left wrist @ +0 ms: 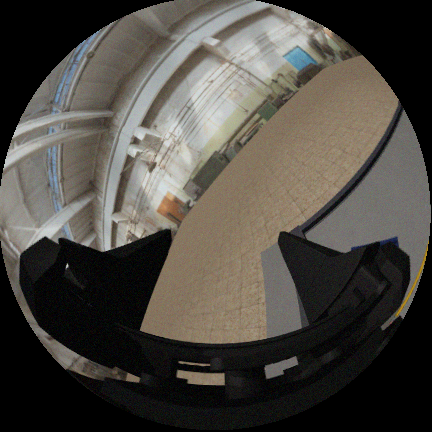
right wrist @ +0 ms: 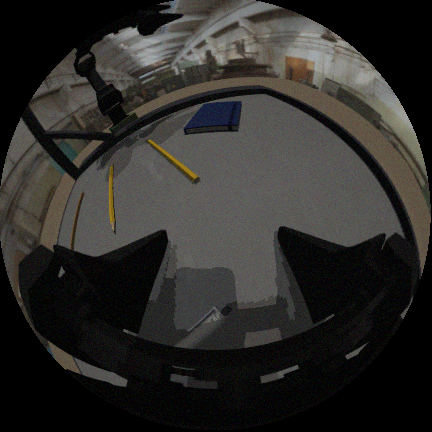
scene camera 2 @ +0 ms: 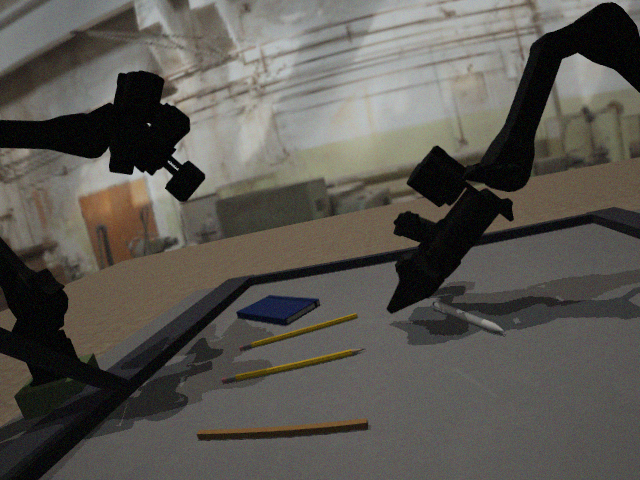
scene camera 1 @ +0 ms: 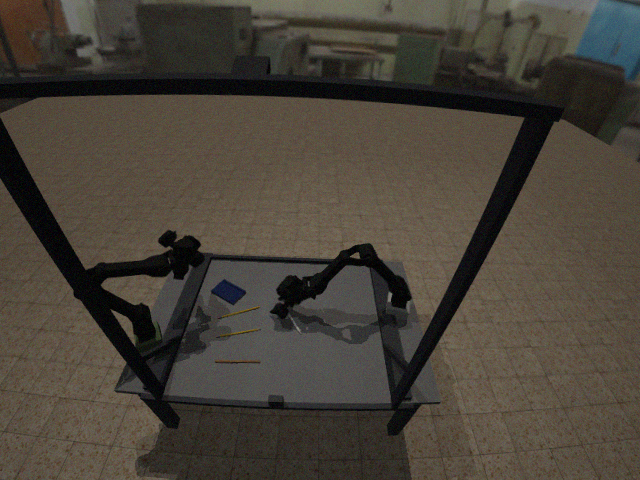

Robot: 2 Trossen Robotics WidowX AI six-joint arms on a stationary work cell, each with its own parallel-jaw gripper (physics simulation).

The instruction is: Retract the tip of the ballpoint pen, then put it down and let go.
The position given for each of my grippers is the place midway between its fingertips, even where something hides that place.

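My left gripper [scene camera 2: 170,162] is open and holds nothing; I see it in the left wrist view [left wrist: 226,236] too. My right gripper [scene camera 2: 399,303] is visible to me as well, and the right wrist view [right wrist: 223,234] also gives me a sight of this gripper. On the table rests a blue notebook [scene camera 2: 282,310], which I can find again in the right wrist view [right wrist: 215,116].
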